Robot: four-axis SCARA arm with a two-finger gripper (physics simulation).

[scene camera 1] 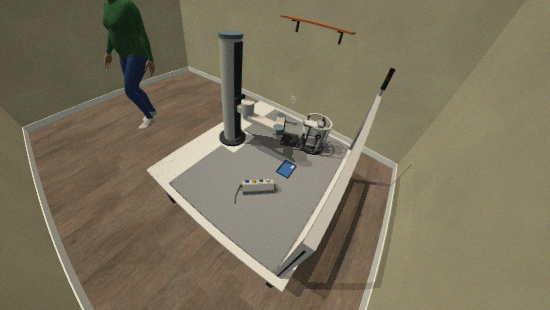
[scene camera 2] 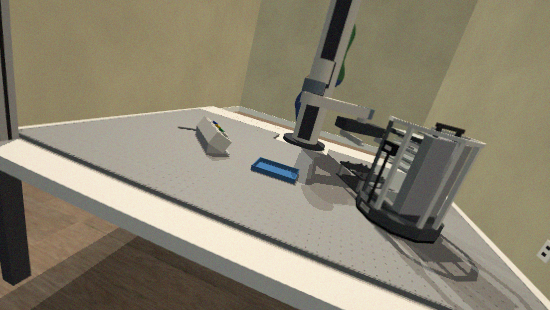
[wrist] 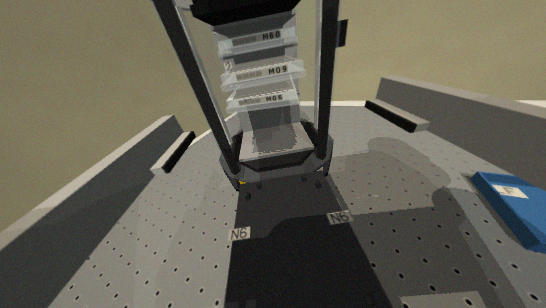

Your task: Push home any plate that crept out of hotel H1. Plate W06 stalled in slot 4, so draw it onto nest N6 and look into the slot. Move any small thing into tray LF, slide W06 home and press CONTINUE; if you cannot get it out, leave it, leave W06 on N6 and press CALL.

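Frame: origin at the arm's base, x ahead, y left, z up, level; centimetres.
Seen in the pictures: gripper, fingertip midpoint: (scene camera 1: 297,128) (wrist: 276,109); arm's base, link origin: (scene camera 1: 232,137) (scene camera 2: 303,143).
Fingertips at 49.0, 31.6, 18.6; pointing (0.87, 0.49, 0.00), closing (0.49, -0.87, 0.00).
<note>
Pixels of each thing's top centre, then the offset from my fingertips to it, as dx, dy, dz. "pt": a spot on its surface instead. Level surfaces: height alone.
- M09, top centre: (wrist: 260,63) +9.1, +6.0, +2.5
- M06, top centre: (wrist: 263,82) +9.8, +6.4, +0.0
- black plate, surface spot: (wrist: 245,12) pt +5.5, +4.6, +6.8
- Nest N6, top centre: (wrist: 289,229) (scene camera 2: 364,168) (scene camera 1: 290,136) -4.2, -1.7, -10.4
- Tray LF, top centre: (scene camera 2: 276,167) (scene camera 1: 286,167) +11.3, -32.2, -15.6
- button box, top centre: (scene camera 2: 214,123) (scene camera 1: 258,182) +4.9, -61.8, -9.0
- long panel, surface height: dz -17.3
Hotel H1 (scene camera 1: 313,149) (scene camera 2: 400,226) (wrist: 327,75) stands upright on the table. In the wrist view, clear plates M60 (wrist: 260,38), M09 (wrist: 260,74) and M06 (wrist: 260,101) sit in its lower slots. A black plate (wrist: 245,12) shows above them, cut off by the frame top; its label is not visible. Nest N6 (scene camera 1: 289,140) (wrist: 290,250) lies dark and bare in front. My gripper (scene camera 1: 294,128) (wrist: 276,109) is open and empty, facing the hotel over the nest, with fingers wide either side. Tray LF (scene camera 1: 285,169) (scene camera 2: 275,170) (wrist: 502,215) is blue. Slot 4's inside is hidden.
A button box (scene camera 1: 258,187) (scene camera 2: 212,136) with coloured buttons stands beyond the tray. The arm column (scene camera 1: 231,90) (scene camera 2: 327,55) rises behind the nest. A long panel (scene camera 1: 330,185) runs along one table edge. A person (scene camera 1: 131,35) stands on the floor beyond the table.
</note>
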